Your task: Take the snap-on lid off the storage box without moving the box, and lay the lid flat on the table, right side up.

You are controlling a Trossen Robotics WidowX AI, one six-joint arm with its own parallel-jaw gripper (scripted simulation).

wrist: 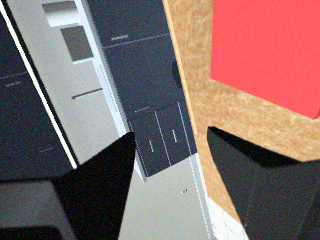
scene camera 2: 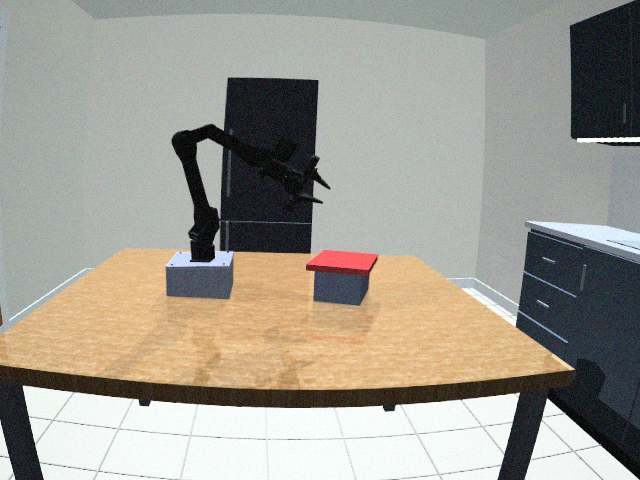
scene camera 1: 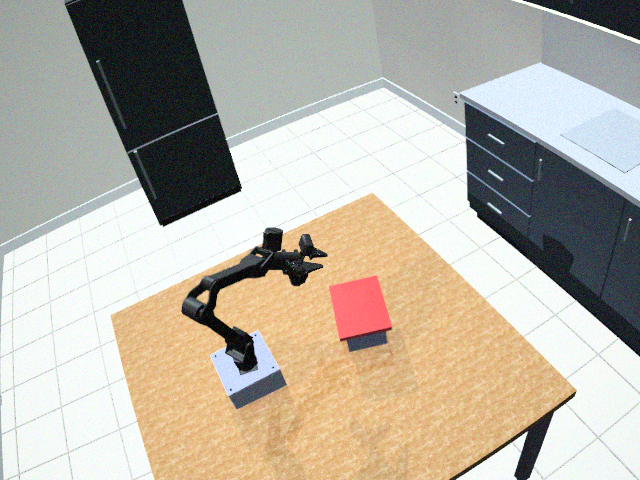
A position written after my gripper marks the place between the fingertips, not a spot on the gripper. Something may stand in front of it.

I see my gripper (scene camera 1: 325, 260), a lid (scene camera 1: 359, 307) and a storage box (scene camera 2: 347, 289).
The lid also shows in the wrist view (wrist: 264, 55) and in scene camera 2 (scene camera 2: 340, 262). My gripper also shows in the wrist view (wrist: 170, 135) and in scene camera 2 (scene camera 2: 326, 196).
